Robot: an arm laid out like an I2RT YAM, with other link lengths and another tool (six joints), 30 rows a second.
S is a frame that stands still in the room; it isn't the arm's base.
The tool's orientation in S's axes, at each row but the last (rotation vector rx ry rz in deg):
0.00, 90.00, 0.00
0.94, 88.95, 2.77
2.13, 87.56, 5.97
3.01, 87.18, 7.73
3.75, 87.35, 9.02
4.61, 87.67, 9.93
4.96, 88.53, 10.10
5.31, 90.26, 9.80
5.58, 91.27, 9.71
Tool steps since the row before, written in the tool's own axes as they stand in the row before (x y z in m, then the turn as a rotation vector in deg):
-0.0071, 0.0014, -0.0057, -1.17, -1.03, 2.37
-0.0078, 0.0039, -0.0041, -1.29, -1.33, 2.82
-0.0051, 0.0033, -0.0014, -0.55, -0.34, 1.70
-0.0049, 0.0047, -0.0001, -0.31, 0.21, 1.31
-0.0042, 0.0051, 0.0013, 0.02, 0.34, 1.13
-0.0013, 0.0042, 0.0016, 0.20, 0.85, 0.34
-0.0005, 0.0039, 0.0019, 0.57, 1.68, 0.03
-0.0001, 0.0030, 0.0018, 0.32, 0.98, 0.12
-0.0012, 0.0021, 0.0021, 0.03, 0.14, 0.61
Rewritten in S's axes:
-0.0057, 0.0014, 0.0071, 2.37, -1.03, 1.17
-0.0043, 0.0035, 0.0079, 2.82, -1.33, 1.29
-0.0017, 0.0028, 0.0053, 1.69, -0.32, 0.59
-0.0006, 0.0041, 0.0054, 1.28, 0.24, 0.40
0.0008, 0.0045, 0.0049, 1.11, 0.40, 0.08
0.0013, 0.0040, 0.0020, 0.29, 0.89, -0.05
0.0017, 0.0039, 0.0012, -0.06, 1.75, -0.28
0.0017, 0.0030, 0.0006, 0.07, 1.02, -0.15
0.0020, 0.0020, 0.0015, 0.60, 0.17, -0.02

